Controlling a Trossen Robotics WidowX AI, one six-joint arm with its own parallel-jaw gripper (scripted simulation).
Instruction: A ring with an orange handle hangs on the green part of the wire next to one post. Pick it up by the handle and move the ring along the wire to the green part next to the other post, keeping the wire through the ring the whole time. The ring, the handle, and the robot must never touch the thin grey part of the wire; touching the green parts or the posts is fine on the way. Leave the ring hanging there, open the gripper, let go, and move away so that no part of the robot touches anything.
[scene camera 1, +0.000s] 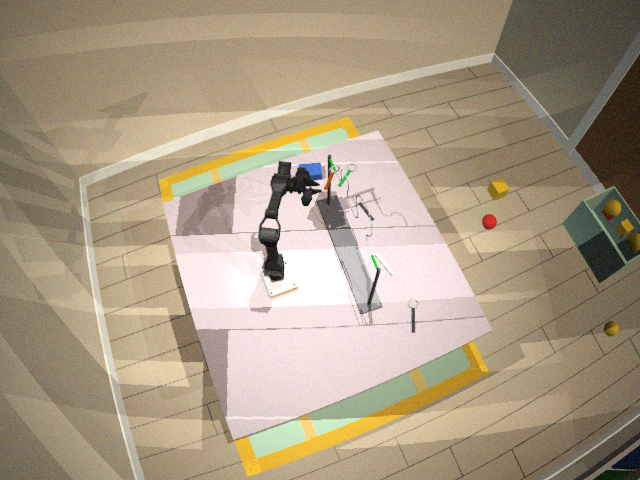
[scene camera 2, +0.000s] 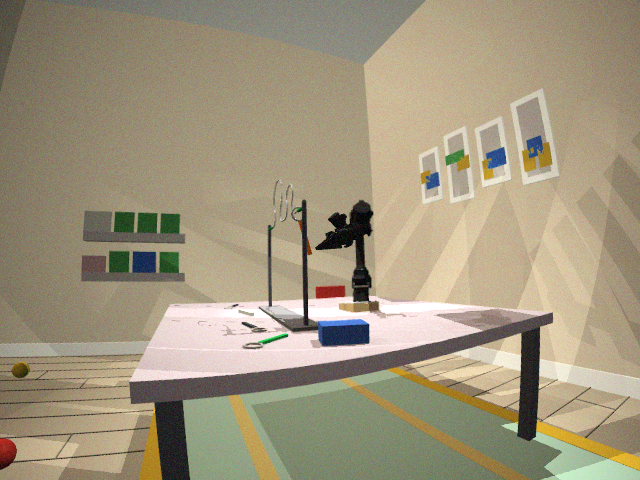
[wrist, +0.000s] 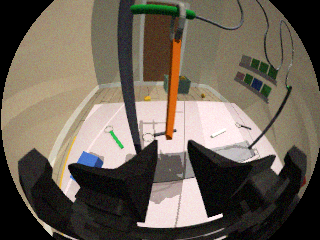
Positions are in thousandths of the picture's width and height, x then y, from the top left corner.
Scene:
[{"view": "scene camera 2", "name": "gripper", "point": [495, 518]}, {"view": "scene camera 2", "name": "blue block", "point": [552, 691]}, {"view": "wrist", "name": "gripper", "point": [539, 598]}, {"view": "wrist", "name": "orange-handled ring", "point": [545, 240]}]

